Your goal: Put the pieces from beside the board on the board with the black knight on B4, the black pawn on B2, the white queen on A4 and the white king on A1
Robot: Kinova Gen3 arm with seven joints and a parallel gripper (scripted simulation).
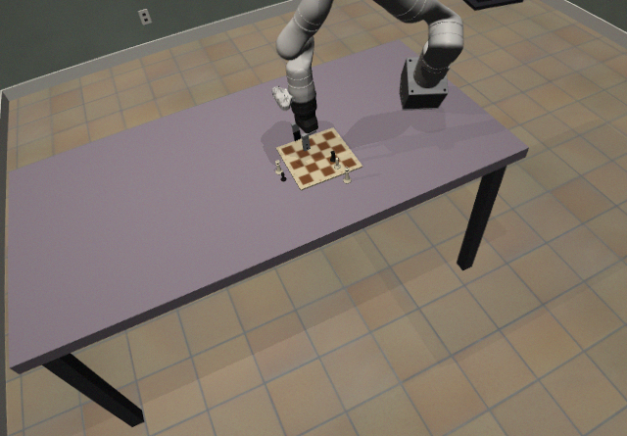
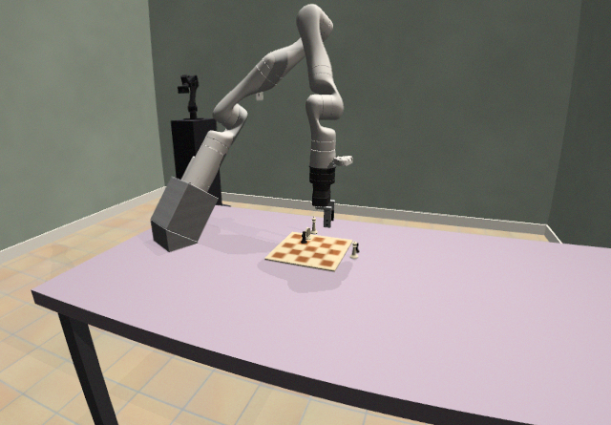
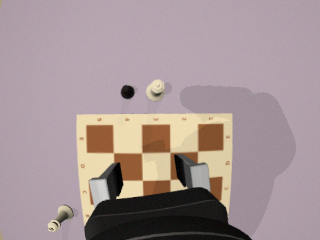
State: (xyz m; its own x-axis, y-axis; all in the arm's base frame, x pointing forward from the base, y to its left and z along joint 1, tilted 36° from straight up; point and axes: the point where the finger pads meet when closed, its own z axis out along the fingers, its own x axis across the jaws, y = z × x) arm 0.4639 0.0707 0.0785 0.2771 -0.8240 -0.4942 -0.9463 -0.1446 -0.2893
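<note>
Right now my hand is 80 mm short of the black pawn, 40 mm to the right of it and 100 mm above it. The rest, counted from my hand: chessboard: 50 mm behind, 20 mm to the right, 110 mm below; then black knight: 90 mm behind, 10 mm to the left, 90 mm below.
</note>
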